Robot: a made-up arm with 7 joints. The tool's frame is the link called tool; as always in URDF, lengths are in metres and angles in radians. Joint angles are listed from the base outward.
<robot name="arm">
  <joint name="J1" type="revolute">
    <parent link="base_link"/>
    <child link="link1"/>
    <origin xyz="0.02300 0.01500 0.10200" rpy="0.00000 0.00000 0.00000"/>
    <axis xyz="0 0 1"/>
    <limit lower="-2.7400" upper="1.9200"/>
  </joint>
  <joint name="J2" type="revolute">
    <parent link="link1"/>
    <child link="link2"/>
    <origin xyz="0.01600 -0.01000 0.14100" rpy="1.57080 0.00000 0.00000"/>
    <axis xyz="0 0 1"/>
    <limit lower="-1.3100" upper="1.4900"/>
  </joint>
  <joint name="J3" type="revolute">
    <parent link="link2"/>
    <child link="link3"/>
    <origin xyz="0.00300 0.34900 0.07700" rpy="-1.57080 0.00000 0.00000"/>
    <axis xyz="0 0 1"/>
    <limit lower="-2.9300" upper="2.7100"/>
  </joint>
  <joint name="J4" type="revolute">
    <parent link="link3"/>
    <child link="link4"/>
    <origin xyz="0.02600 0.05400 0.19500" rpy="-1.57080 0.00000 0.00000"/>
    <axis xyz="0 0 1"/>
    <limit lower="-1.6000" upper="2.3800"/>
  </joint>
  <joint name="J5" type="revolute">
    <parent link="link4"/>
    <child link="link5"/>
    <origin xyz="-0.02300 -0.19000 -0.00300" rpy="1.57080 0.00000 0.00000"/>
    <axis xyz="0 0 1"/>
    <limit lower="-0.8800" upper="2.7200"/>
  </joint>
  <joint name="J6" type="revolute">
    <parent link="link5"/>
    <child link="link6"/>
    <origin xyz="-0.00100 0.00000 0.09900" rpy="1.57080 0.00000 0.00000"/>
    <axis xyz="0 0 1"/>
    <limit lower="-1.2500" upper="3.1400"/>
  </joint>
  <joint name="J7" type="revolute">
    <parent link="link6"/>
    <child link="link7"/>
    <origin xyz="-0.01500 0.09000 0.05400" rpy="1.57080 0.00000 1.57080"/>
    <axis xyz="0 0 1"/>
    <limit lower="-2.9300" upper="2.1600"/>
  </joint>
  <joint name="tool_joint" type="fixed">
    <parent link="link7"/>
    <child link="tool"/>
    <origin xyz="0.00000 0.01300 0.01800" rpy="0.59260 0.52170 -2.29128"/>
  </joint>
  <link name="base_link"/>
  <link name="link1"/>
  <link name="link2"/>
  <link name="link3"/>
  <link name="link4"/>
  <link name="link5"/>
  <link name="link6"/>
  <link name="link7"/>
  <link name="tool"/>
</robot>
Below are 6 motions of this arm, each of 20 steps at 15 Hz.
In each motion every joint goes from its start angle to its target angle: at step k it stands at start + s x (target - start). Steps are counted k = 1, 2, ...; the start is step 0. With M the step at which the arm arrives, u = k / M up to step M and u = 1 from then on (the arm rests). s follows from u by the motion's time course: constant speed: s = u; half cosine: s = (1 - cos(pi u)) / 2; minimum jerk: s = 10 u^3 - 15 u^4 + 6 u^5.
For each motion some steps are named. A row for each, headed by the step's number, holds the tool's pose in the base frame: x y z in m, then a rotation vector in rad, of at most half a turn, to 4 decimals.
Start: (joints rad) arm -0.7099 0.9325 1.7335 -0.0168 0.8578 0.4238 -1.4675
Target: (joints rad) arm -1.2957 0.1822 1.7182 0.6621 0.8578 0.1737 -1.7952
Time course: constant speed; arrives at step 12
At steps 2, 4, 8, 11, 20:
2: -0.4472 0.4656 0.8893 -1.4693 0.5888 -0.2228
4: -0.3161 0.4731 0.9568 -1.4393 0.7708 -0.3033
8: -0.0590 0.4016 1.0469 -1.3795 1.1224 -0.4013
11: 0.1028 0.2843 1.0707 -1.3300 1.3663 -0.4099
20: 0.1471 0.2364 1.0701 -1.3117 1.4417 -0.3995

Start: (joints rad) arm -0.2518 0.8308 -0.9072 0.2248 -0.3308 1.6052 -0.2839
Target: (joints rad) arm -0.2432 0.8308 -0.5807 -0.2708 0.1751 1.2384 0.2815
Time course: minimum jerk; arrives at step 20
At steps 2, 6, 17, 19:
2: -0.5893 0.1280 0.8137 1.0374 -0.4016 -0.6347
6: -0.6006 0.1379 0.7969 0.9145 -0.3716 -0.4548
17: -0.6501 0.1520 0.7033 0.1541 -0.0680 0.3381
19: -0.6513 0.1517 0.7004 0.1283 -0.0548 0.3584

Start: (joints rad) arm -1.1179 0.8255 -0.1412 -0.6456 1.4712 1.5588 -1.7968
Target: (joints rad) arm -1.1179 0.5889 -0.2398 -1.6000 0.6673 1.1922 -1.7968
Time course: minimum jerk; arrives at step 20
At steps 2, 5, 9, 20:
2: -0.3768 0.5529 0.6732 -0.3209 -0.7857 -0.6528
5: -0.3727 0.5522 0.6533 -0.3396 -0.8782 -0.7128
9: -0.3460 0.5355 0.5859 -0.3659 -1.1799 -0.8749
20: -0.2493 0.4327 0.4649 -0.2618 -1.7635 -1.0111

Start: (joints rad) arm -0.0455 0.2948 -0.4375 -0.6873 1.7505 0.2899 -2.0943
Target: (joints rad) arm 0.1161 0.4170 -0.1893 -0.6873 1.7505 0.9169 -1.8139
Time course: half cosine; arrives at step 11
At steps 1, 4, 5, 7, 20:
1: -0.3673 0.0558 1.0187 -0.6343 -0.2392 -0.8756
4: -0.4000 0.0099 1.0007 -0.5328 -0.2685 -0.6214
5: -0.4128 -0.0141 0.9910 -0.4893 -0.2822 -0.4896
7: -0.4314 -0.0636 0.9704 -0.4148 -0.3087 -0.2136
20: -0.4409 -0.1142 0.9480 -0.3556 -0.3357 0.0836

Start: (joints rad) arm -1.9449 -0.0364 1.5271 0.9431 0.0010 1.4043 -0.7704
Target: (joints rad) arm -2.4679 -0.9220 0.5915 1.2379 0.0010 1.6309 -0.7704
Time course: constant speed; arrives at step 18
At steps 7, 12, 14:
7: -0.1029 -0.3917 0.9449 1.5784 1.3522 -0.7781
12: -0.3053 -0.5006 0.7783 2.0963 1.1998 -0.7830
14: -0.3871 -0.5140 0.6976 2.3002 1.1301 -0.7638

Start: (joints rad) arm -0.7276 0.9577 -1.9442 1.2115 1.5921 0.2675 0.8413
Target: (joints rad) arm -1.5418 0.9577 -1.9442 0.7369 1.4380 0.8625 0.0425
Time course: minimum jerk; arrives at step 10
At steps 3, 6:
3: -0.6989 0.1721 0.5323 0.3992 0.0484 1.5438
6: -0.5384 0.5374 0.5681 0.6214 -0.2519 0.4367

